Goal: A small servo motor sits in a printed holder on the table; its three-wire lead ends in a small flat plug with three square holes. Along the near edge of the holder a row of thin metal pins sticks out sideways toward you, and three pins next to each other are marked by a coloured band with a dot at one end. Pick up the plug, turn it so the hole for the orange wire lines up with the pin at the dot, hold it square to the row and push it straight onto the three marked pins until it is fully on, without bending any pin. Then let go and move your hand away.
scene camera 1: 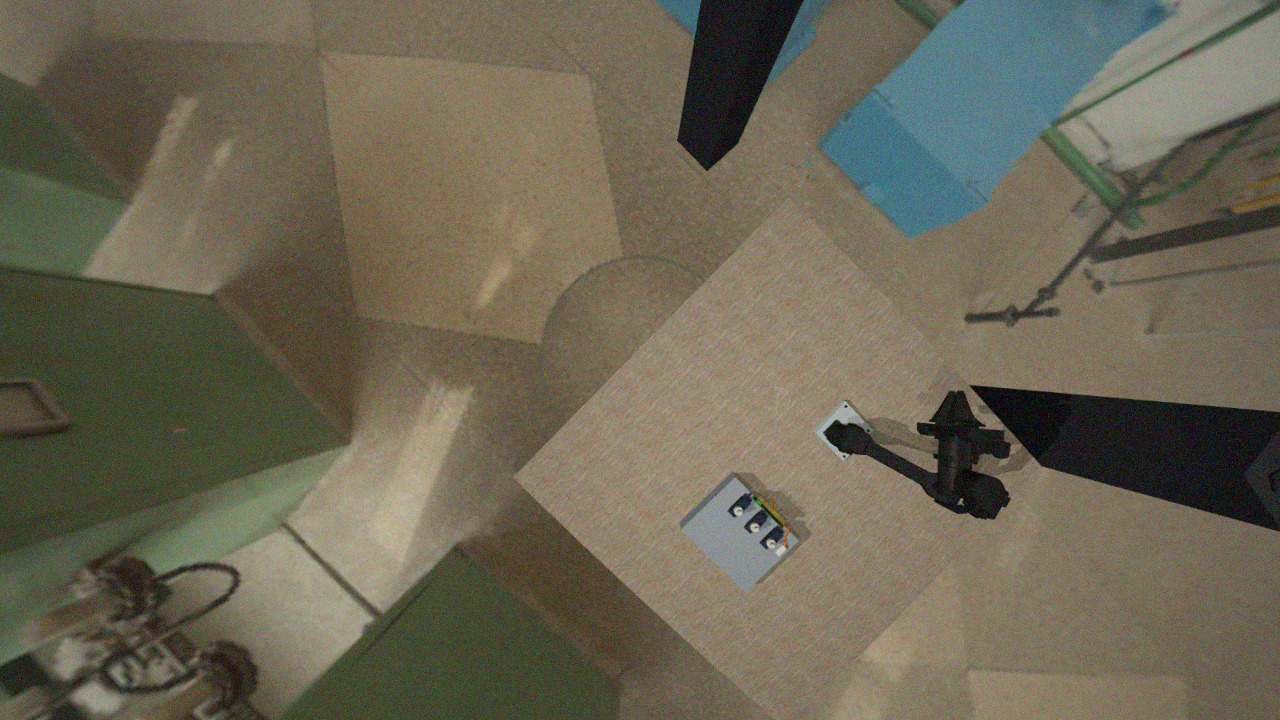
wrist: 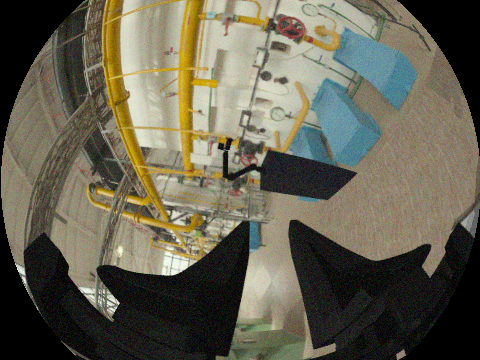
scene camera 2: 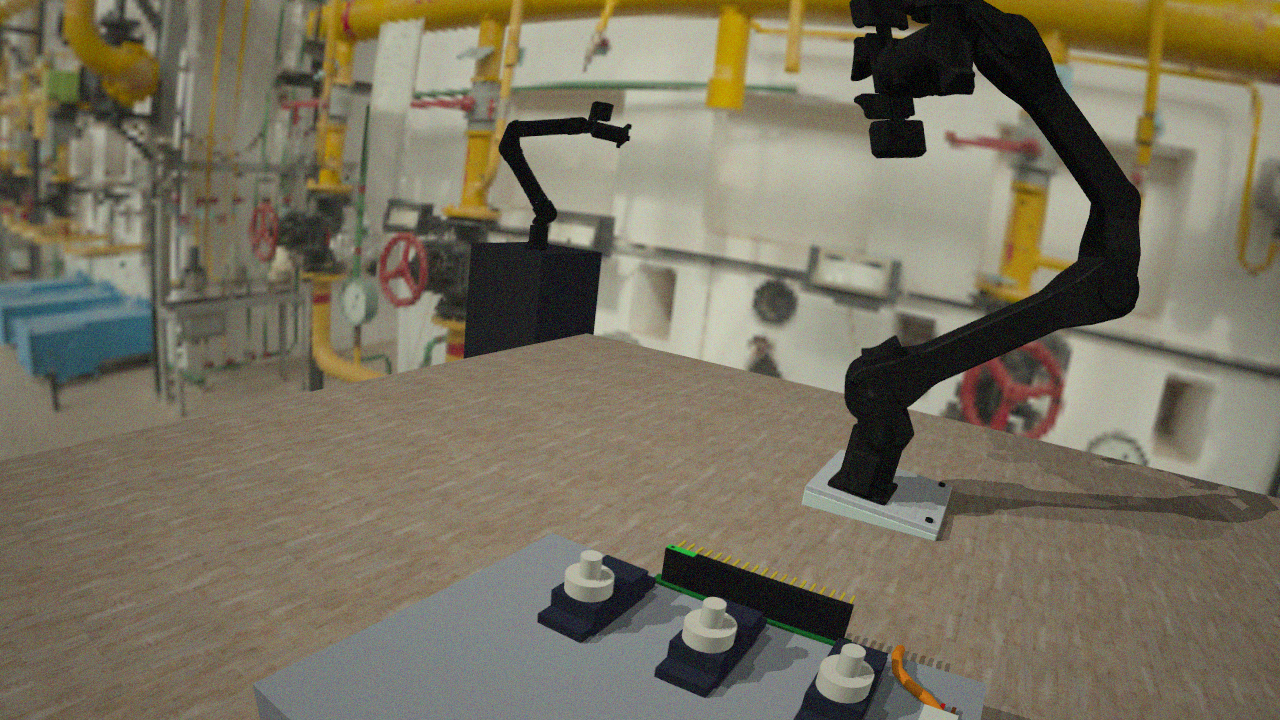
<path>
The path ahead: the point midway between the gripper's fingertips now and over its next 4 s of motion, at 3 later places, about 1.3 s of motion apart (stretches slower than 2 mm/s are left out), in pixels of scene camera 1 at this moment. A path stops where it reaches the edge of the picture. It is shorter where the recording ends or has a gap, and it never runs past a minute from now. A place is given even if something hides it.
My gripper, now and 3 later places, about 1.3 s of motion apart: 956, 390; 845, 420; 795, 513; 793, 576
</path>
